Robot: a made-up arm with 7 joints.
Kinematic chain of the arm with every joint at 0, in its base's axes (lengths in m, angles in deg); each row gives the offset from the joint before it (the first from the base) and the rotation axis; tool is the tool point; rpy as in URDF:
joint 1: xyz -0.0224 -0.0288 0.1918 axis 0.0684 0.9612 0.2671
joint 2: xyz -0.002 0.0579 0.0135 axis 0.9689 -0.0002 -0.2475
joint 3: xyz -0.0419 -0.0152 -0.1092 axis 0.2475 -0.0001 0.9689
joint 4: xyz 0.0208 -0.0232 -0.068 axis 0.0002 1 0
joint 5: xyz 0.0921 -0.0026 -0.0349 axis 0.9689 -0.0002 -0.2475
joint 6: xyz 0.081 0.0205 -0.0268 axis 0.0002 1 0
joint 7: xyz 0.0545 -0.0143 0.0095 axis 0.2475 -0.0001 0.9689
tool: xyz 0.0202 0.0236 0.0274 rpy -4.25 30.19 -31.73
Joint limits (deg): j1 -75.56..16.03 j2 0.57..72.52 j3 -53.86..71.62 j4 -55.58..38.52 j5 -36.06..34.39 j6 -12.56..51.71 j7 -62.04..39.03
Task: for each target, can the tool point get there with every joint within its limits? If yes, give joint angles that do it. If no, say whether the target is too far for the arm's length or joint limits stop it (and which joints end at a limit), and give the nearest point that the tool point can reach.
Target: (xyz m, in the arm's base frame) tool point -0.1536 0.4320 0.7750
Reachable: no: too far | nearest point -0.0263 0.2904 0.4489 | short by 0.378 m
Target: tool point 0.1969 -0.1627 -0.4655
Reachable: no: too far | nearest point 0.1142 -0.0885 -0.2064 | short by 0.282 m
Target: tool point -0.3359 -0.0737 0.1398
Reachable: no: joint limits stop it (at a limit: joint 1, joint 2, joint 3, joint 4, joint 5, joint 6, joint 7) | nearest point -0.0982 -0.1188 0.2264 | short by 0.257 m
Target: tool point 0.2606 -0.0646 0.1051
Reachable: yes | joints -24.29 23.19 -17.41 -17.27 -17.81 29.93 -32.67
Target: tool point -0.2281 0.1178 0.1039
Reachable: no: joint limits stop it (at a limit: joint 1, joint 2, joint 3, joint 5, joint 6, joint 7) | nearest point -0.1375 0.2542 -0.0159 | short by 0.203 m
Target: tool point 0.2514 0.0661 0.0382
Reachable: yes | joints -10.69 21.83 0.41 -7.33 9.83 43.85 15.34
